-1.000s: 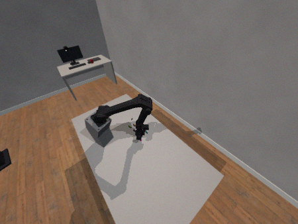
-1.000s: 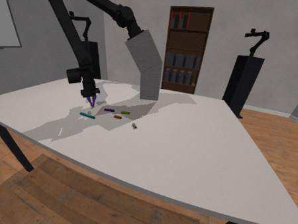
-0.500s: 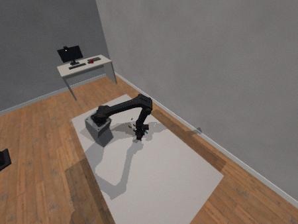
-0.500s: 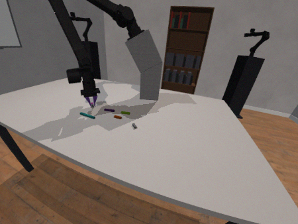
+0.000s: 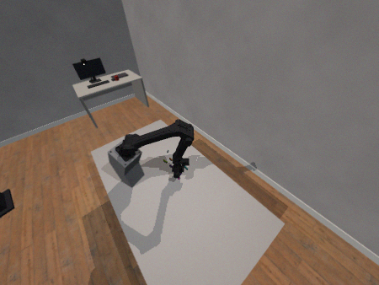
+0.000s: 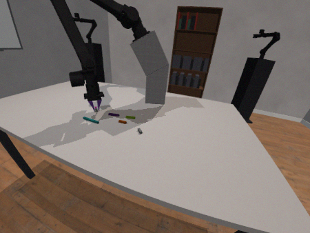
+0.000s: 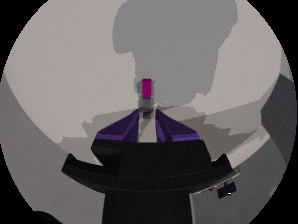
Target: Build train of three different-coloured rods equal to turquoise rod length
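Now: the magenta rod 3 cm behind my hand, 2 cm to the right of it and 1 cm below it. Also, from my hand: purple rod (3 cm ahead, 12 cm to the left, 1 cm below); then turquoise rod (11 cm ahead, 3 cm to the left, 1 cm below); then orange rod (9 cm ahead, 19 cm to the left, 1 cm below).
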